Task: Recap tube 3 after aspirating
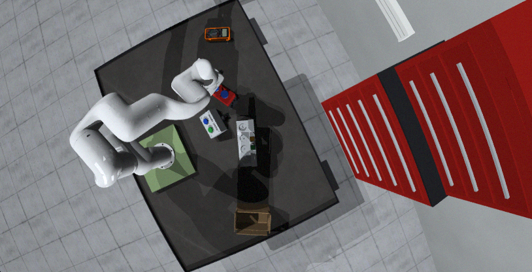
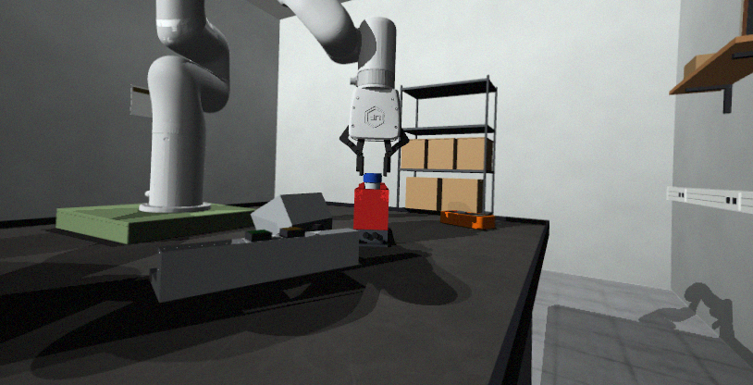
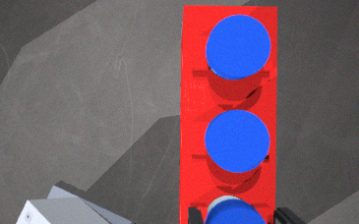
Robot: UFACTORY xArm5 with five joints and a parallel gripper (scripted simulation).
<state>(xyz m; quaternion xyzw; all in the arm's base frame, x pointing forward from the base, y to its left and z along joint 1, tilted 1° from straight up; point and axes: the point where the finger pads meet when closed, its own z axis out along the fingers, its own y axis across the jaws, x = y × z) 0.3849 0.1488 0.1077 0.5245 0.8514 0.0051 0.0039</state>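
My gripper is now 11 cm to the left of the blue cycle key, 11 cm past it and 7 cm above it. The rest, counted from my hand: green ready key: 15 cm to the right, 11 cm behind, 7 cm below; key housing: 13 cm to the right, 9 cm behind, 8 cm below; orange multimeter: 28 cm to the left, 13 cm ahead, 12 cm below.
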